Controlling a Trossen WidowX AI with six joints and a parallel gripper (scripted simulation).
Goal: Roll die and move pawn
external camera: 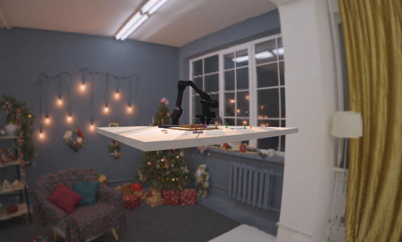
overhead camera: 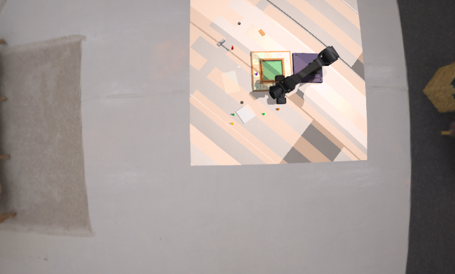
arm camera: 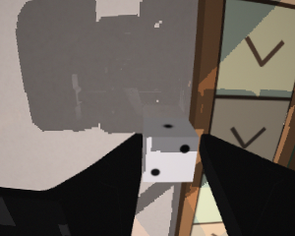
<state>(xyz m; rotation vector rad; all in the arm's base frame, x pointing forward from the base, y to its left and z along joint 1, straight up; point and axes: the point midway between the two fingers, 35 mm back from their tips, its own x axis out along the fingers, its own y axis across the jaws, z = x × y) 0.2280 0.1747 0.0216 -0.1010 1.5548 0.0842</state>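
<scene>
Now: the purple pawn 15 cm ahead of my gripper tip, 11 cm to the right of it and 2 cm above it. The rest, counted from my gripper tip: orange pawn: 12 cm to the left, 1 cm behind; then white die: right at my gripper tip; then green dice tray: 15 cm to the right, 4 cm ahead, 1 cm below.
</scene>
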